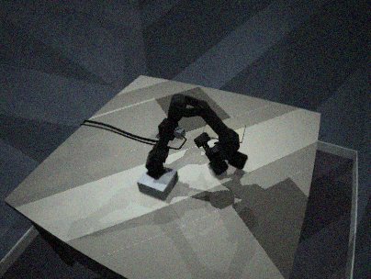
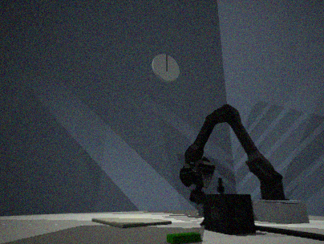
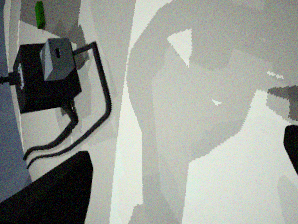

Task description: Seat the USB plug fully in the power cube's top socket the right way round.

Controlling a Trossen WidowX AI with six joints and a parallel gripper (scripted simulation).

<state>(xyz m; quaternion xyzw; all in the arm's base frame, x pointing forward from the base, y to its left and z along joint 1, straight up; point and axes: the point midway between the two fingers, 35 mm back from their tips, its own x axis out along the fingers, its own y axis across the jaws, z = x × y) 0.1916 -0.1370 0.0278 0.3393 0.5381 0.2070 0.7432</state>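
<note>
Right now my gripper tip is 9 cm short of the USB plug, 26 cm to the right of it and 2 cm below it. From my gripper tip the other things lie so: green block 23 cm ahead, 37 cm to the left, 6 cm below; thin flat plate 27 cm ahead, 5 cm to the left, 6 cm below.
</note>
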